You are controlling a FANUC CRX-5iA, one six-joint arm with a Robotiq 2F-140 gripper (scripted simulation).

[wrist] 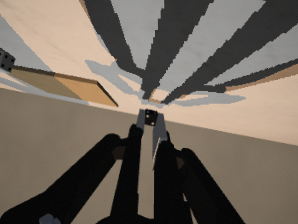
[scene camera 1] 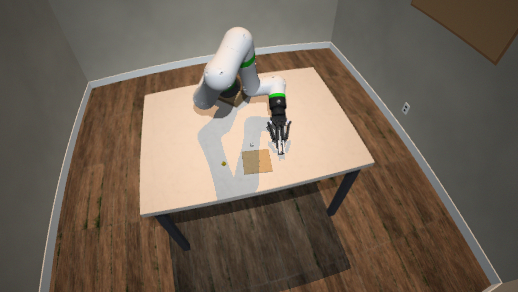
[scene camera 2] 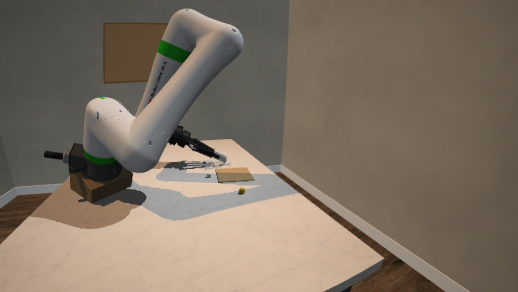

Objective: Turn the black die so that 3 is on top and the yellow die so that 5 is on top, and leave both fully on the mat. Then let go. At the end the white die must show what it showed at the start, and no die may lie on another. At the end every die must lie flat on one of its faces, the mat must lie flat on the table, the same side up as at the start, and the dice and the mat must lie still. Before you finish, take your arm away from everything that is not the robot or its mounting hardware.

Note:
In view: the gripper (wrist: pixel 149 120) and a tan mat (wrist: pixel 69 86).

